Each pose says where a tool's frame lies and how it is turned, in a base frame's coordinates. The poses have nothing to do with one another.
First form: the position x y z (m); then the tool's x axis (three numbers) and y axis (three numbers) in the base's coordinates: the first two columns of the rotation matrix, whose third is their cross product.
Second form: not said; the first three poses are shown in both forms.
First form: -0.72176 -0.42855 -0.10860 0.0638 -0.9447 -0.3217 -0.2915 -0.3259 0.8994
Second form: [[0.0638 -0.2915 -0.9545 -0.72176], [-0.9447 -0.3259 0.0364 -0.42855], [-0.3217 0.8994 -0.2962 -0.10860], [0 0 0 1]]
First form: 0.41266 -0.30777 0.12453 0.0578 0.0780 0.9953 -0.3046 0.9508 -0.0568
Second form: [[0.0578 -0.3046 -0.9508 0.41266], [0.0780 0.9508 -0.2999 -0.30777], [0.9953 -0.0568 0.0787 0.12453], [0 0 0 1]]
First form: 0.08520 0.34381 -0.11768 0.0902 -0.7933 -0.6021 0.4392 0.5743 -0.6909
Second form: [[0.0902 0.4392 0.8939 0.08520], [-0.7933 0.5743 -0.2021 0.34381], [-0.6021 -0.6909 0.4002 -0.11768], [0 0 0 1]]
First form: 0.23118 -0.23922 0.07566 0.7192 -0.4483 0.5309 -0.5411 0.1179 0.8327
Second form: [[0.7192 -0.5411 -0.4359 0.23118], [-0.4483 0.1179 -0.8861 -0.23922], [0.5309 0.8327 -0.1578 0.07566], [0 0 0 1]]
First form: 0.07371 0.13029 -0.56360 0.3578 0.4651 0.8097 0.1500 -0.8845 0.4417
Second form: [[0.3578 0.1500 0.9216 0.07371], [0.4651 -0.8845 -0.0366 0.13029], [0.8097 0.4417 -0.3862 -0.56360], [0 0 0 1]]
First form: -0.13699 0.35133 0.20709 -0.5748 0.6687 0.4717 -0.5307 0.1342 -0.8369
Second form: [[-0.5748 -0.5307 -0.6229 -0.13699], [0.6687 0.1342 -0.7314 0.35133], [0.4717 -0.8369 0.2777 0.20709], [0 0 0 1]]
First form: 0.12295 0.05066 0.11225 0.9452 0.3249 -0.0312 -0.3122 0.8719 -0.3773
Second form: [[0.9452 -0.3122 -0.0954 0.12295], [0.3249 0.8719 0.3664 0.05066], [-0.0312 -0.3773 0.9256 0.11225], [0 0 0 1]]
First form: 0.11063 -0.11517 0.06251 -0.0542 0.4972 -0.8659 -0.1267 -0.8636 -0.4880
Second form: [[-0.0542 -0.1267 -0.9904 0.11063], [0.4972 -0.8636 0.0833 -0.11517], [-0.8659 -0.4880 0.1098 0.06251], [0 0 0 1]]
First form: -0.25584 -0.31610 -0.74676 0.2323 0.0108 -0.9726 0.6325 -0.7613 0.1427
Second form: [[0.2323 0.6325 -0.7389 -0.25584], [0.0108 -0.7613 -0.6483 -0.31610], [-0.9726 0.1427 -0.1837 -0.74676], [0 0 0 1]]
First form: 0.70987 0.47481 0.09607 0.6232 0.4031 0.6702 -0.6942 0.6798 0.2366
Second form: [[0.6232 -0.6942 -0.3602 0.70987], [0.4031 0.6798 -0.6127 0.47481], [0.6702 0.2366 0.7035 0.09607], [0 0 0 1]]
